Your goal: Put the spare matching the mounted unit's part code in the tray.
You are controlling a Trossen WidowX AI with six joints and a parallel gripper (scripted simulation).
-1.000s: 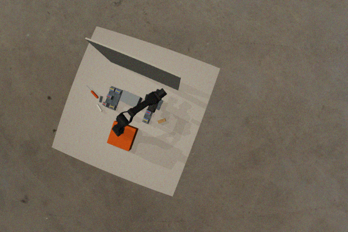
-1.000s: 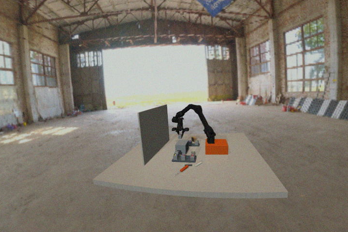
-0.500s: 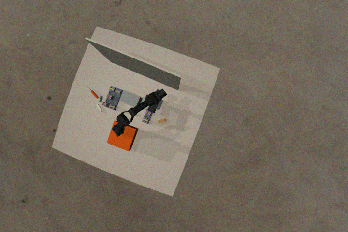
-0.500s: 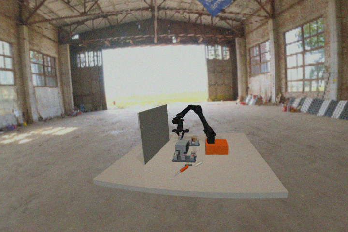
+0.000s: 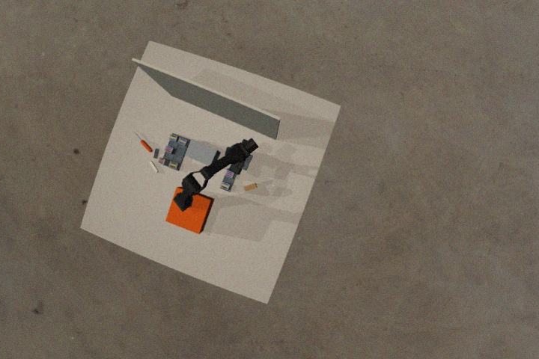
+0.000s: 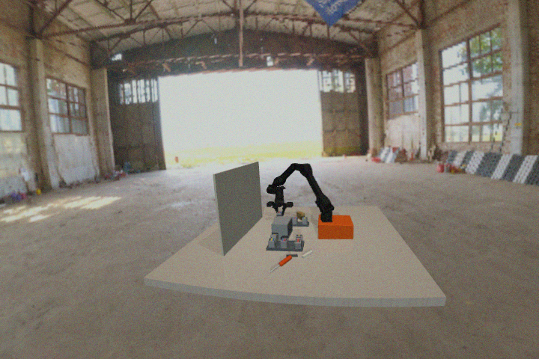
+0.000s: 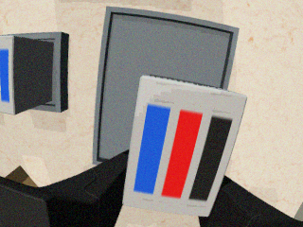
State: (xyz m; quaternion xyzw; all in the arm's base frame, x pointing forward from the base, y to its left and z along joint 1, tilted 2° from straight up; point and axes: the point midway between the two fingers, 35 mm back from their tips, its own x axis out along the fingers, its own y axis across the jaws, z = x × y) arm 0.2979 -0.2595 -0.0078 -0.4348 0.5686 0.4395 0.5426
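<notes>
Right now the tray is 50 mm below my gripper tip and 20 mm to the left of it. The rest, counted from my gripper tip: grey upright panel: 230 mm ahead, 180 mm to the left, 170 mm above; brown block: 150 mm behind, 70 mm to the right, 30 mm below; grey mounted unit: 240 mm to the left, 20 mm behind.
</notes>
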